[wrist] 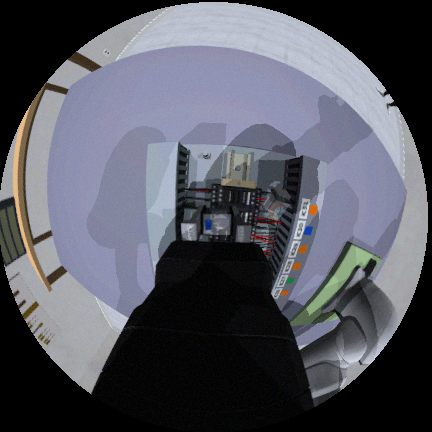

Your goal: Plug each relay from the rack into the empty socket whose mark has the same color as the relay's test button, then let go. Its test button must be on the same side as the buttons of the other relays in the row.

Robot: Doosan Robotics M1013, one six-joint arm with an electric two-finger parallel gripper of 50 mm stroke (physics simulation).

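Frame: origin at the arm's base, x ahead, y left, z up, level; millimetres.
Seen in the pictures: gripper, fingertip midpoint: [217, 214]; arm's base, link origin: [349, 290].
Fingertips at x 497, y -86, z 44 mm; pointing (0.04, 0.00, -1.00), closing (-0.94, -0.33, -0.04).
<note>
Offsets run from my fingertips to a thing's top centre. "pt": to the spot under its first point.
My gripper [217, 214] is shut on a clear relay @[dx -1, dy +2, dz +33 mm] [220, 219] with a blue test button @[dx +6, dy +4, dz +33 mm] [208, 224]. The button is on the left side of the relay. The relay is over the socket row, roughly level with the blue mark @[dx -123, dy -26, dz +3 mm] [308, 230] beside label K30. I cannot tell whether its pins are in a socket. A black socket @[pt dx -16, dy -23, dz -29 mm] [235, 197] with no relay in it shows just beyond the held relay, near the orange mark @[dx -115, dy -54, dz +3 mm] [313, 210] of K31. The arm's black body hides the other relays of the row. The rack does not show.
Slotted wire ducts @[dx +51, dy +83, dz +2 mm] [183, 165] @[pt dx -81, dy -86, dz -22 mm] [294, 175] stand left and right of the row, with red and black wires between. A beige rail end piece @[pt dx -11, dy -45, dz -20 mm] [238, 181] lies beyond the sockets. A green board [327, 285] with a grey jointed object [350, 340] lies at the right.
</note>
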